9 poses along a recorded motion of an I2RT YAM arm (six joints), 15 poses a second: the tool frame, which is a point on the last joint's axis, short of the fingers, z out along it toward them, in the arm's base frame.
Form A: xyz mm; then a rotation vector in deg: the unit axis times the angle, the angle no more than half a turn.
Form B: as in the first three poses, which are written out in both.
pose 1, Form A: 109.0 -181.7 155.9 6.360 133.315 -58.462
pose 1, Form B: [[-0.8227 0.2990 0.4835 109.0], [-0.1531 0.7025 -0.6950 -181.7], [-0.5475 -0.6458 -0.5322 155.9], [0 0 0 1]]
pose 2, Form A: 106.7 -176.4 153.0 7.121 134.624 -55.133
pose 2, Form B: [[-0.8212 0.2961 0.4877 106.7], [-0.1311 0.7341 -0.6663 -176.4], [-0.5553 -0.6111 -0.5640 153.0], [0 0 0 1]]
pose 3, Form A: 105.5 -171.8 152.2 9.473 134.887 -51.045
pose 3, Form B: [[-0.8067 0.3159 0.4995 105.5], [-0.0939 0.7659 -0.6361 -171.8], [-0.5835 -0.5600 -0.5881 152.2], [0 0 0 1]]
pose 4, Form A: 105.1 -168.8 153.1 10.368 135.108 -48.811
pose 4, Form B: [[-0.7999 0.3212 0.5069 105.1], [-0.0769 0.7828 -0.6175 -168.8], [-0.5951 -0.5329 -0.6015 153.1], [0 0 0 1]]
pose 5, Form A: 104.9 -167.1 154.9 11.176 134.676 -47.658
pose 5, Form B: [[-0.7908 0.3308 0.5150 104.9], [-0.0667 0.7897 -0.6098 -167.1], [-0.6085 -0.5166 -0.6024 154.9], [0 0 0 1]]
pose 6, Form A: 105.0 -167.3 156.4 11.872 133.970 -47.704
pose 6, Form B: [[-0.7831 0.3428 0.5189 105.0], [-0.0623 0.7869 -0.6139 -167.3], [-0.6188 -0.5131 -0.5949 156.4], [0 0 0 1]]
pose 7, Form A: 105.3 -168.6 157.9 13.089 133.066 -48.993
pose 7, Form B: [[-0.7772 0.3639 0.5134 105.3], [-0.0560 0.7727 -0.6323 -168.6], [-0.6268 -0.5201 -0.5802 157.9], [0 0 0 1]]
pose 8, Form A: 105.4 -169.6 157.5 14.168 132.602 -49.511
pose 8, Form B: [[-0.7729 0.3793 0.5086 105.4], [-0.0468 0.7653 -0.6420 -169.6], [-0.6328 -0.5200 -0.5738 157.5], [0 0 0 1]]
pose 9, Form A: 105.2 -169.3 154.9 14.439 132.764 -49.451
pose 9, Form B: [[-0.7740 0.3813 0.5056 105.2], [-0.0424 0.7654 -0.6421 -169.3], [-0.6318 -0.5184 -0.5763 154.9], [0 0 0 1]]
